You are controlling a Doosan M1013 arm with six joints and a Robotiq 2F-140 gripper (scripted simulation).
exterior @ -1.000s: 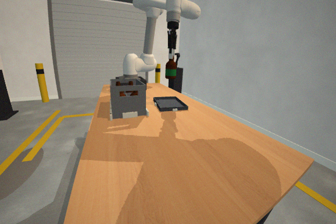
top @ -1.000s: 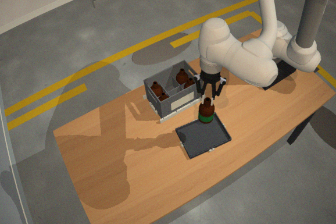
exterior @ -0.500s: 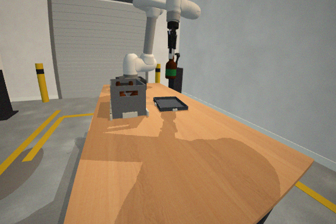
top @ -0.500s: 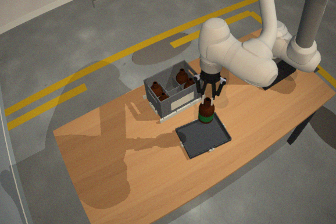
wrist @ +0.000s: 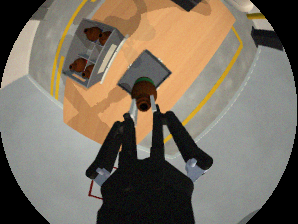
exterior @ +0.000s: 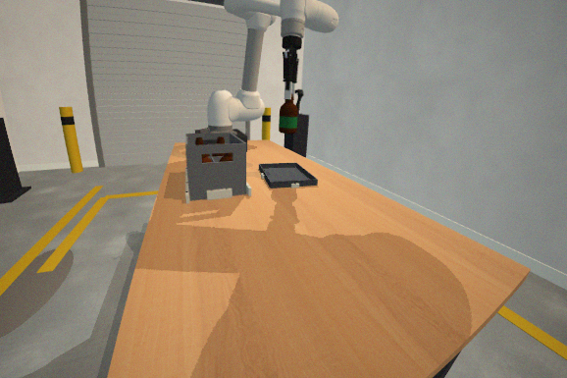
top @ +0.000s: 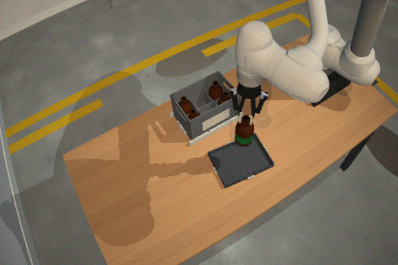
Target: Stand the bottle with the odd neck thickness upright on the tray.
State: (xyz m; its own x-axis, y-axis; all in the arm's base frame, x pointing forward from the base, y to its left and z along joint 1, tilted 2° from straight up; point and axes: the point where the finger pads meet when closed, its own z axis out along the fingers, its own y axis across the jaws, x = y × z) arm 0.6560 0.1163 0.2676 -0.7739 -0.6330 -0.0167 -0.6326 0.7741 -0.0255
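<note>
Now: hand 90 mm above the glass bottle. From my hand the other things lie so: dark tray: 340 mm below; then grey crate: 300 mm to the right, 270 mm below, 30 mm behind.
</note>
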